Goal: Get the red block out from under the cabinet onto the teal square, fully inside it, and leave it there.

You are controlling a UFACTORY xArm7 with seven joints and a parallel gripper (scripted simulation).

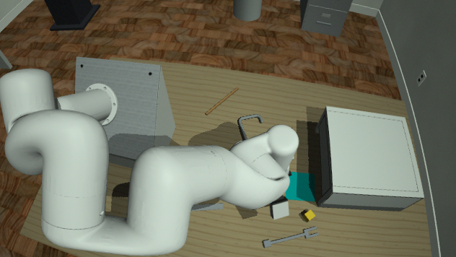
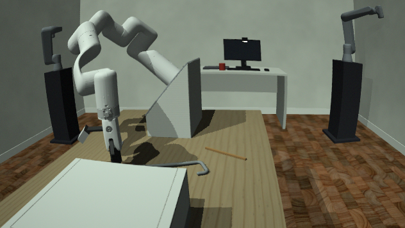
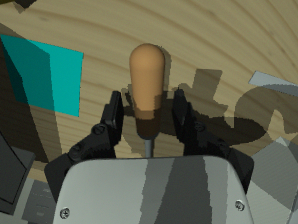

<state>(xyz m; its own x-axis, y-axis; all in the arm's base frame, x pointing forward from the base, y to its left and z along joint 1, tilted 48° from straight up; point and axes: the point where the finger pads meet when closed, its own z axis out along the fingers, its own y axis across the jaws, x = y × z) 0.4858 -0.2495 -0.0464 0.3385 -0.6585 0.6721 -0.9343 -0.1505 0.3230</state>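
My hand is 130 mm to the right of the hook tool and 30 mm above it. Round my hand: teal square (120 mm ahead, 30 mm to the left, 40 mm below); then grey fork tool (90 mm ahead, 140 mm to the right, 40 mm below); then yellow block (150 mm ahead, 80 mm to the right, 30 mm below).
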